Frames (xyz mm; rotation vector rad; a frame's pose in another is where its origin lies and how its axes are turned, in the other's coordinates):
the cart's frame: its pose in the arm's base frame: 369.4 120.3 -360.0 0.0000 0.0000 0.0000
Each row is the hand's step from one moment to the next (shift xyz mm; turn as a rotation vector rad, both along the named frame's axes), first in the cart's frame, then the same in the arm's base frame.
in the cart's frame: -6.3 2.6 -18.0 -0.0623 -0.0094 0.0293
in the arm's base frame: -6.3 2.6 -18.0 -0.0623 -0.0094 0.0293
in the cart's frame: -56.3 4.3 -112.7 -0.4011 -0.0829 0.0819
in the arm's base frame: -56.3 4.3 -112.7 -0.4011 -0.0829 0.0819
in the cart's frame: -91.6 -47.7 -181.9 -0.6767 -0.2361 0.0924
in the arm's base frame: -91.6 -47.7 -181.9 -0.6767 -0.2361 0.0924
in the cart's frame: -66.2 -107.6 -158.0 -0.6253 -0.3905 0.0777
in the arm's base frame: -66.2 -107.6 -158.0 -0.6253 -0.3905 0.0777
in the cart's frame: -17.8 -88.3 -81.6 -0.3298 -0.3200 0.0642
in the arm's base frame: -17.8 -88.3 -81.6 -0.3298 -0.3200 0.0642
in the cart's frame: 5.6 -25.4 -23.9 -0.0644 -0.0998 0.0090
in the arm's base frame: 5.6 -25.4 -23.9 -0.0644 -0.0998 0.0090
